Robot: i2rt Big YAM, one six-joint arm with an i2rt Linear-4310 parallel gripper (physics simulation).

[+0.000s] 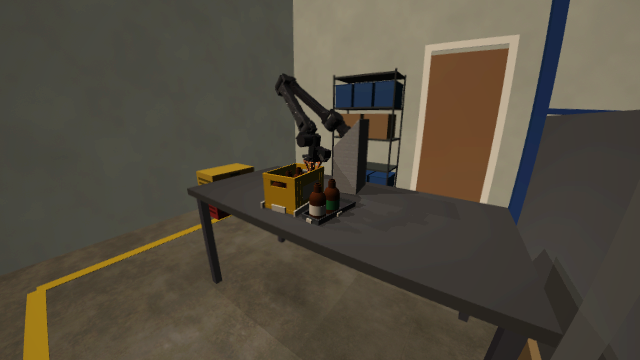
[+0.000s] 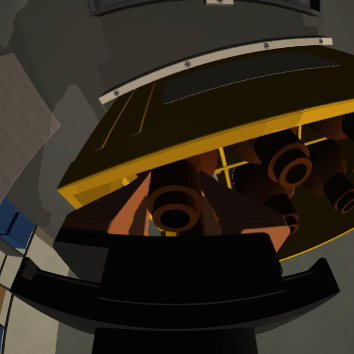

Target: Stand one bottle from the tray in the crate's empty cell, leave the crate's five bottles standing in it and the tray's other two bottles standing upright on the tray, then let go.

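Places are measured from the arm's base along level axes (x ahead, y left, z up), in centimetres.
Where they show: gripper, fingertip midpoint: point(image 2: 174, 178); arm's base at its link origin: point(image 1: 349, 136).
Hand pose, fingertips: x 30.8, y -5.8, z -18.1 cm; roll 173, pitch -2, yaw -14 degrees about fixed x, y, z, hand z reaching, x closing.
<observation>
Things, the pixels of their top centre, and the offset from my fingertips. "spot": a spot on its surface instead. Level surfaces: height alone.
- brown bottle at its top centre: point(image 2: 177, 224) dx +0.0, dy -0.3, dz +3.7 cm
- yellow crate at its top centre: point(image 2: 299, 220) point(image 1: 295, 169) dx +8.8, dy -3.7, dz +3.5 cm
- white-labelled bottle at its top centre: point(image 1: 317, 183) dx +17.6, dy +16.5, dz +1.9 cm
- green-labelled bottle at its top centre: point(image 1: 332, 179) dx +8.9, dy +18.2, dz +1.9 cm
- black tray at a spot on its surface: point(image 1: 327, 218) spot: dx +17.7, dy +21.7, dz -12.8 cm
- dark table at its surface level: dz -14.1 cm
My gripper point(image 1: 313, 165) point(image 2: 174, 178) is shut on the neck of a brown bottle point(image 2: 174, 197) at a corner of the yellow crate point(image 1: 282, 197) point(image 2: 210, 137). The held bottle's body is below the crate's rim, roughly upright; its base is hidden. Several brown bottles stand in other cells, among them one near the long wall point(image 2: 287, 160) and one at the right point(image 2: 335, 172). A white-labelled bottle point(image 1: 317, 200) and a green-labelled bottle point(image 1: 332, 195) stand upright on the black tray point(image 1: 327, 218) beside the crate.
Pale brackets point(image 1: 278, 208) point(image 2: 225, 54) edge the crate's foot on the dark table point(image 1: 425, 235). A tall grey panel point(image 1: 361, 155) point(image 2: 25, 115) stands behind the tray, near the arm. A shelf unit stands against the back wall.
</observation>
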